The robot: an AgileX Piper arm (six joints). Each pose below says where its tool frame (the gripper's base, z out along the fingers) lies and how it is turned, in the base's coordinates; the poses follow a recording.
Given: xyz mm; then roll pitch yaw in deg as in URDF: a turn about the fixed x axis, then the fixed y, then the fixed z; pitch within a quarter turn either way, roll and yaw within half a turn.
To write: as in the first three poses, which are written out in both.
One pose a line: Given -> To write
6 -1 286 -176.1 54.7 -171.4 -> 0.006 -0.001 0.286 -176.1 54.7 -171.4
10 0 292 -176.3 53.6 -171.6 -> 0.010 0.000 0.292 -176.3 53.6 -171.6
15 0 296 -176.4 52.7 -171.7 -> 0.015 0.000 0.296 -176.4 52.7 -171.7
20 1 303 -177.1 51.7 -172.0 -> 0.020 0.001 0.303 -177.1 51.7 -172.0
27 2 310 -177.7 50.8 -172.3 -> 0.027 0.002 0.310 -177.7 50.8 -172.3
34 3 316 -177.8 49.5 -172.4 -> 0.034 0.003 0.316 -177.8 49.5 -172.4
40 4 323 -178.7 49.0 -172.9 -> 0.040 0.004 0.323 -178.7 49.0 -172.9
